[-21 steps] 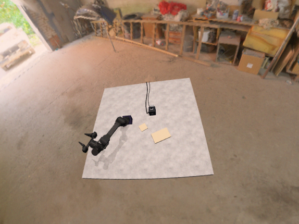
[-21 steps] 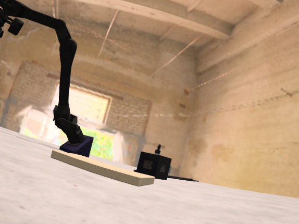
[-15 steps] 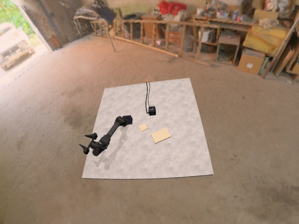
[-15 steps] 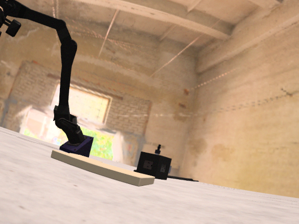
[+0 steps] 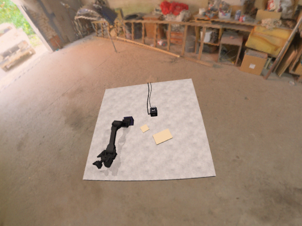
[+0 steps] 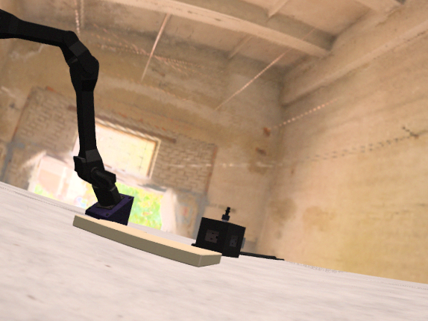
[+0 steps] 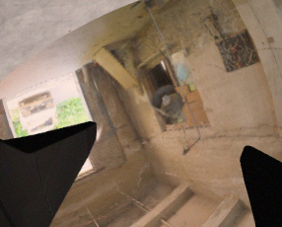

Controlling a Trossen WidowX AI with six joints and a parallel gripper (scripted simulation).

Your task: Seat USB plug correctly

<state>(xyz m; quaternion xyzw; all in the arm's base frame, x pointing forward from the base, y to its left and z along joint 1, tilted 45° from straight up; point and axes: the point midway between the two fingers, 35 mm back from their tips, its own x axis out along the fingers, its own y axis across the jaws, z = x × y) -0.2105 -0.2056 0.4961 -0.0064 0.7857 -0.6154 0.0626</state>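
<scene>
Right now the tan board is 630 mm ahead of my gripper tip, 240 mm to the left of it and 220 mm below it. Round my gripper tip: usb plug 580 mm ahead, 560 mm to the left, 140 mm below; small tan tile 440 mm ahead, 380 mm to the left, 220 mm below.
</scene>
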